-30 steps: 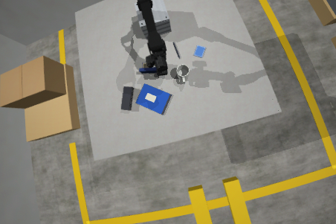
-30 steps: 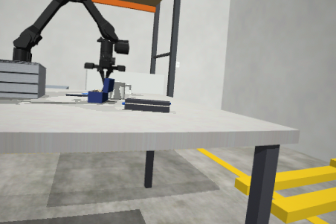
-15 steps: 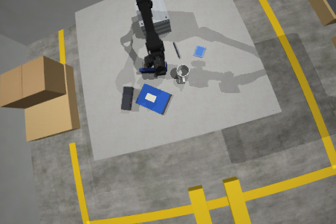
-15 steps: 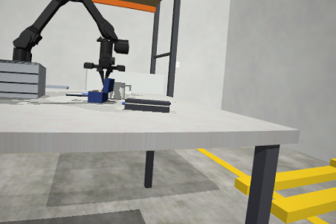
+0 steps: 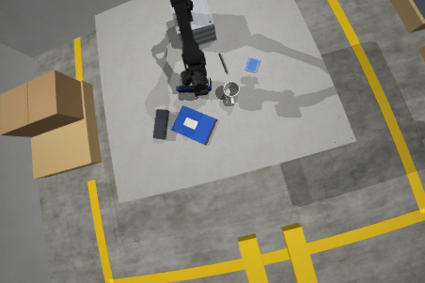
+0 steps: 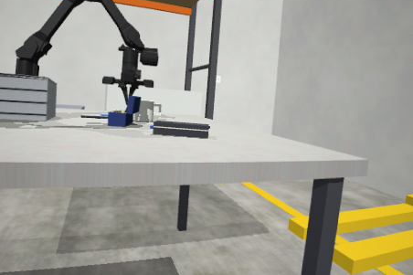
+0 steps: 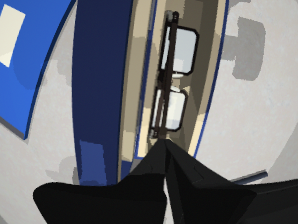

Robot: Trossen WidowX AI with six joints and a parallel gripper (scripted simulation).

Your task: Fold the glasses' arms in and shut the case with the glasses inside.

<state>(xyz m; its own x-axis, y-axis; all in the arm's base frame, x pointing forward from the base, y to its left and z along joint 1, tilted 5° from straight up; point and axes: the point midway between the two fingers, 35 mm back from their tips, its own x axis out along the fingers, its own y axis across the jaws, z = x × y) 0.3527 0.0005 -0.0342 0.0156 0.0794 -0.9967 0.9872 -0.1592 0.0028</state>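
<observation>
The case lid lies 60 mm to the right of my hand, 30 mm below it and 20 mm ahead of it. Also, from my hand: dark flat box 290 mm to the right, 140 mm ahead, 80 mm below; small blue pad 280 mm to the left, 100 mm below, 50 mm behind.
</observation>
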